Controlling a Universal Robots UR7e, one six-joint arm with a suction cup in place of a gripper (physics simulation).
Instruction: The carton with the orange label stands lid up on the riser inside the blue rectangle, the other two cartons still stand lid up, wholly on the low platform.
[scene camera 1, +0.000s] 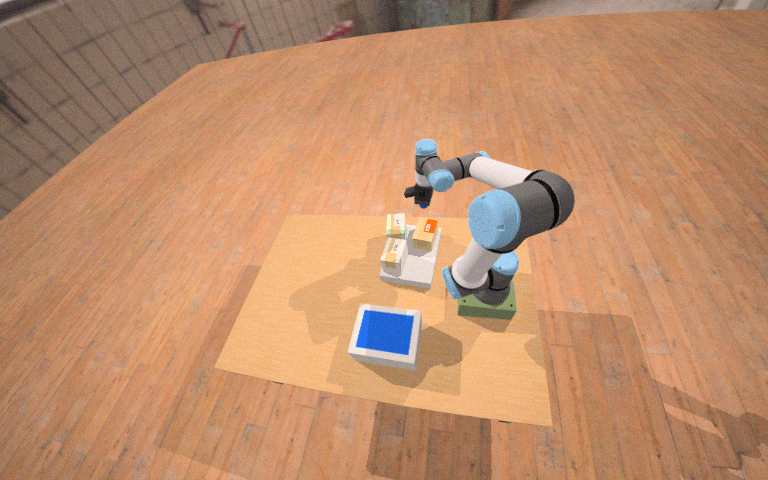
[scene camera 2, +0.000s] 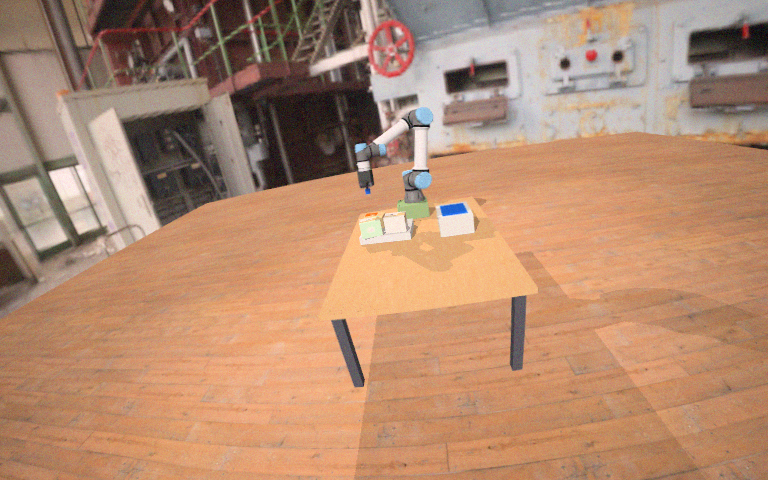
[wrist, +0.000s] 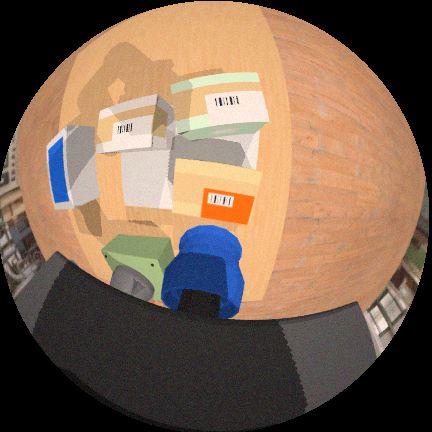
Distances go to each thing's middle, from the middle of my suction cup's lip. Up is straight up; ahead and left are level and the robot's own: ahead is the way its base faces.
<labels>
The carton with orange label (wrist: 209, 189) is 20 cm below my suction cup and 1 cm to the left of it. Also, from my suction cup: riser with blue rectangle (scene camera 1: 389, 336) 52 cm to the left, 23 cm below, 4 cm ahead; then low platform (scene camera 1: 419, 267) 26 cm below, 9 cm to the left, 5 cm ahead.
</labels>
